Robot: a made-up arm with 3 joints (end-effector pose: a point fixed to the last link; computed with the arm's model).
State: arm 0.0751 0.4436 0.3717
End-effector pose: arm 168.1 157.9 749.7 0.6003 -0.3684 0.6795
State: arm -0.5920 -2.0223 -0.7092
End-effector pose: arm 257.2 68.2 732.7 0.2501 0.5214 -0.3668
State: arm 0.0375 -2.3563 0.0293
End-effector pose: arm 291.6 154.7 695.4 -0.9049 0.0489 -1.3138
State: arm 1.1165 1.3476 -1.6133
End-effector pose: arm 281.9 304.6 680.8 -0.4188 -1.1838 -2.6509
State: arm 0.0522 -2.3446 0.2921
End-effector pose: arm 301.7 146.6 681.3 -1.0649 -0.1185 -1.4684
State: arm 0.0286 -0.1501 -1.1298
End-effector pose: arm 255.7 111.4 768.8 0.2667 0.1822 1.6095
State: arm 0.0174 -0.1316 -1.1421
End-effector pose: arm 256.8 109.3 768.6 0.2787 0.1726 1.6397
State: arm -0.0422 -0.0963 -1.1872
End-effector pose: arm 260.7 99.0 766.8 0.3269 0.1292 1.7221
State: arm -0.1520 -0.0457 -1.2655
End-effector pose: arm 267.3 81.0 762.2 0.4032 0.0403 1.8546
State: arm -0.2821 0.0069 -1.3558
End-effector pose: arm 274.6 61.6 754.6 0.4760 -0.0816 1.9990
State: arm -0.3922 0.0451 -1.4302
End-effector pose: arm 280.4 46.5 746.7 0.5227 -0.1971 2.1090
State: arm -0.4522 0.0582 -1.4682
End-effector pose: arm 283.2 38.7 741.8 0.5439 -0.2612 2.1574
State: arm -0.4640 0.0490 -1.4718
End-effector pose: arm 283.4 37.0 740.7 0.5502 -0.2677 2.1528
